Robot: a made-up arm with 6 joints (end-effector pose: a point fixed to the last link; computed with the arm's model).
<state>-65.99 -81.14 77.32 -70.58 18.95 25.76</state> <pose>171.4 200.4 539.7 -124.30 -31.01 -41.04</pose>
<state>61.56 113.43 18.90 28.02 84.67 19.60</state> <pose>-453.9 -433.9 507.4 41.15 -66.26 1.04</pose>
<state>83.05 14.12 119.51 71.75 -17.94 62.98</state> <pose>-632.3 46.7 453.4 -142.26 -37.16 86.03</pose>
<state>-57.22 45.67 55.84 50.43 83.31 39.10</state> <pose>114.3 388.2 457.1 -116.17 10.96 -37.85</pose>
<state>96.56 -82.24 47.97 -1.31 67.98 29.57</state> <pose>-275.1 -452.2 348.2 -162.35 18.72 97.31</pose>
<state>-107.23 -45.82 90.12 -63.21 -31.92 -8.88</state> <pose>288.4 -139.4 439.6 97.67 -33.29 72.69</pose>
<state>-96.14 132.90 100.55 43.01 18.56 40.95</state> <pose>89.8 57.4 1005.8 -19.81 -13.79 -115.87</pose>
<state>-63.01 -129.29 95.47 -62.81 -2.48 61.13</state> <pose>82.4 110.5 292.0 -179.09 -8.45 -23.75</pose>
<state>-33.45 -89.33 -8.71 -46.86 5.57 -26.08</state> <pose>-118.8 201.9 762.2 -90.70 -7.51 10.65</pose>
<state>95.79 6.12 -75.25 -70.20 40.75 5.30</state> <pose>42.4 -4.2 890.9 -44.54 -13.02 -135.59</pose>
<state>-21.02 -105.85 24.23 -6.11 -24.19 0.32</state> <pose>-405.1 39.1 588.4 -113.84 -2.13 74.31</pose>
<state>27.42 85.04 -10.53 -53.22 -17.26 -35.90</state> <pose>-217.2 -288.9 443.4 104.12 41.59 -0.52</pose>
